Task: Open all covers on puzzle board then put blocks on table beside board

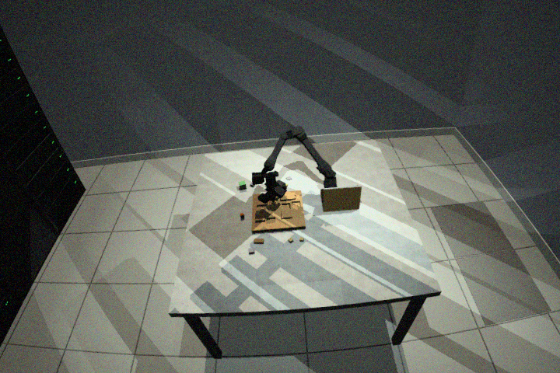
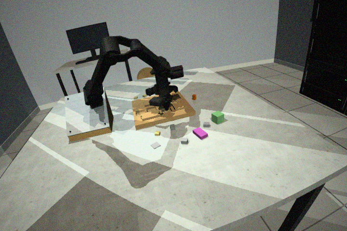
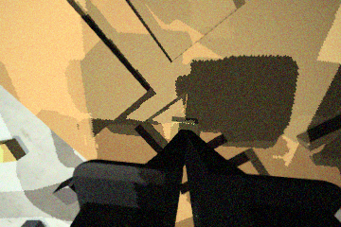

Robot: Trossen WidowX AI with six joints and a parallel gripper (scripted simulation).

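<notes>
The tan puzzle board lies 5 cm to the left of my gripper tip and 1 cm behind it. From my gripper tip the other things lie so: magenta block 24 cm to the right, 7 cm ahead, 1 cm below; green cube 19 cm to the right, 19 cm ahead; orange cylinder 19 cm ahead, 8 cm to the left, 1 cm below.
</notes>
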